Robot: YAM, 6 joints.
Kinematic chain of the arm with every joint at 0, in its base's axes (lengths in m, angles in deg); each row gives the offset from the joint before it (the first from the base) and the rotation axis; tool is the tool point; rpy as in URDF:
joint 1: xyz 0 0 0.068 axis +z
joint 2: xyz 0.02 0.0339 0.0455 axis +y
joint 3: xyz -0.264 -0.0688 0 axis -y
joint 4: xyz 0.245 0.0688 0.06 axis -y
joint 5: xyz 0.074 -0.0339 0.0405 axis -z
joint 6: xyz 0.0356 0 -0.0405 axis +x
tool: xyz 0 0 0 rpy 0 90 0
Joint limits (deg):
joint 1: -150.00..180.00
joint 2: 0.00..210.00
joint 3: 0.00..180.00
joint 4: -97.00..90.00
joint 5: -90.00..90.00
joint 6: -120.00..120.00
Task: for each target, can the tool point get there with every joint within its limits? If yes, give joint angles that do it. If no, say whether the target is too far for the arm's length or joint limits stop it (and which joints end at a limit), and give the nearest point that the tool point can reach.
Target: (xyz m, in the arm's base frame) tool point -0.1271 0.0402 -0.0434
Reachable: yes | joints 153.17 134.61 22.56 0.56 -37.22 -84.46
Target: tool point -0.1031 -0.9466 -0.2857
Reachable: no: too far | nearest point -0.0645 -0.5918 -0.1329 | short by 0.388 m
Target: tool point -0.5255 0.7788 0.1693
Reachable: no: too far | nearest point -0.3606 0.5344 0.1514 | short by 0.295 m
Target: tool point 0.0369 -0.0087 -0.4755
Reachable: no: joint limits stop it (at a limit: joint 2) | nearest point 0.0945 -0.0223 -0.3471 | short by 0.141 m
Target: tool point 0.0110 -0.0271 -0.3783
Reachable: no: joint limits stop it (at a limit: joint 2) | nearest point 0.0227 -0.0558 -0.3274 | short by 0.060 m
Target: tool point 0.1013 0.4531 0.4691
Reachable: yes | joints -98.38 34.50 163.02 13.37 -73.95 -78.10
